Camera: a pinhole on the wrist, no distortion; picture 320 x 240 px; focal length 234.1 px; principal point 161.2 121.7 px. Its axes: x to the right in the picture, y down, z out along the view. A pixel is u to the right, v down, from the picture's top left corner.
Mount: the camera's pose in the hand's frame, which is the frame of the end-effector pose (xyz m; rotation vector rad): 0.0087 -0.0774 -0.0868 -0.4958 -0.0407 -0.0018
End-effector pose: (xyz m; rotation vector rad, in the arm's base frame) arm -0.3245 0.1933 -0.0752 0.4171 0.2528 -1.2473
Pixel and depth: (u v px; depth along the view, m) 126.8 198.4 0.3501
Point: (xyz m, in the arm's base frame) -0.1673 0.2172 0.1264
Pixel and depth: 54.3 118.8 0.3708
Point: -0.2980 0.2650 0.2223
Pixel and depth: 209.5 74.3 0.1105
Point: -0.3594 0.1491 -0.0740
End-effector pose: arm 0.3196 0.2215 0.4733 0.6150 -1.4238 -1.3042
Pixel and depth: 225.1 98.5 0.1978
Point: 0.2129 0.2103 0.5078
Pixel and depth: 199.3 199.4 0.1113
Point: 0.3201 0.2012 0.4880
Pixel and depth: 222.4 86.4 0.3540
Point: 0.0739 0.2527 0.5847
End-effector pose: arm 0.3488 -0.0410 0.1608 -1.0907 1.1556 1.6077
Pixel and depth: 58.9 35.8 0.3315
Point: 0.3708 0.1913 0.3473
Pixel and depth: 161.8 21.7 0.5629
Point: 0.2853 0.4665 0.2698
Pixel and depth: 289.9 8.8 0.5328
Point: 0.2371 0.5075 -0.0168
